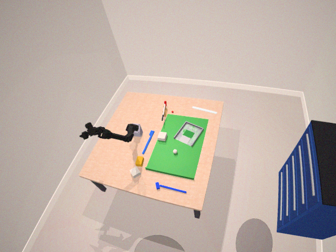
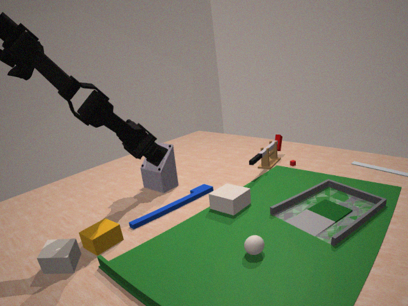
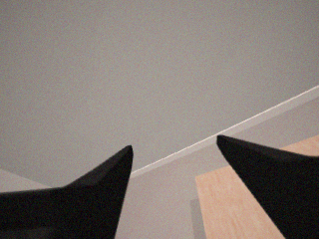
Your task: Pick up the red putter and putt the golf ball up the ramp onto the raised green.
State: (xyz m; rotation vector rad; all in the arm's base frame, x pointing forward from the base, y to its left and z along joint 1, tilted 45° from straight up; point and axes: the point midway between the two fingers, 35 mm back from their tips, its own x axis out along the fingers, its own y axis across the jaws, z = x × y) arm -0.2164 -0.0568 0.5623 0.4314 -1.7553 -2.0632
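My gripper tip is 370 mm short of the red putter, 800 mm to the right of it and 440 mm above it. From my gripper tip the other things lie so: white golf ball 680 mm ahead, 330 mm to the left, 470 mm below; then yellow block 380 mm ahead, 120 mm to the left, 470 mm below; then blue putter 760 mm ahead, 40 mm to the right, 480 mm below.
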